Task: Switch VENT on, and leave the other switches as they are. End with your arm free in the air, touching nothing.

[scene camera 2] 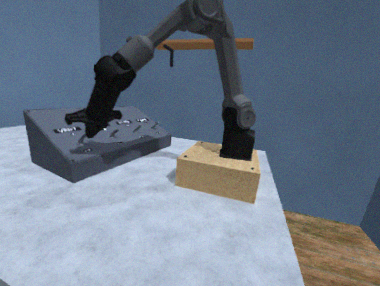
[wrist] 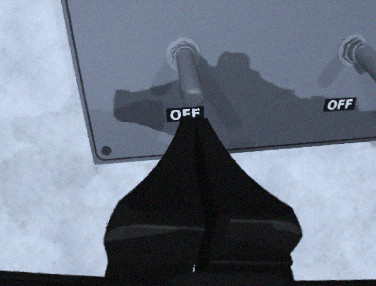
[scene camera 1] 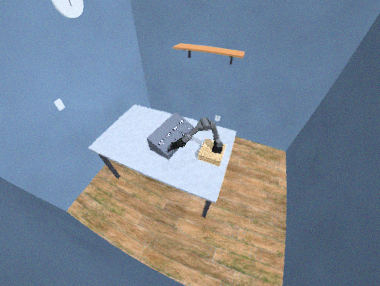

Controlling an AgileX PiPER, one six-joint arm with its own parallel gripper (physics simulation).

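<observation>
The grey sloped switch box (scene camera 1: 158,148) (scene camera 2: 47,150) (wrist: 125,25) stands on the table. The VENT switch lever (wrist: 189,75) is at the panel's left end and points down toward its OFF label. A neighbouring lever (wrist: 369,59) also slants toward an OFF label at the right edge of the wrist view. My gripper (scene camera 1: 171,149) (scene camera 2: 91,135) (wrist: 192,133) is shut and empty. Its fingertips are just below the VENT lever's tip in the wrist view, partly over the OFF label. Whether they touch the lever cannot be told. The arm hides that lever in scene camera 2.
The arm's base stands on a wooden block (scene camera 1: 210,158) (scene camera 2: 215,176) near the right edge of the pale table (scene camera 1: 120,132) (scene camera 2: 150,235). The other switches continue along the box, to the right in scene camera 2. An orange shelf (scene camera 1: 209,50) (scene camera 2: 200,44) is on the wall.
</observation>
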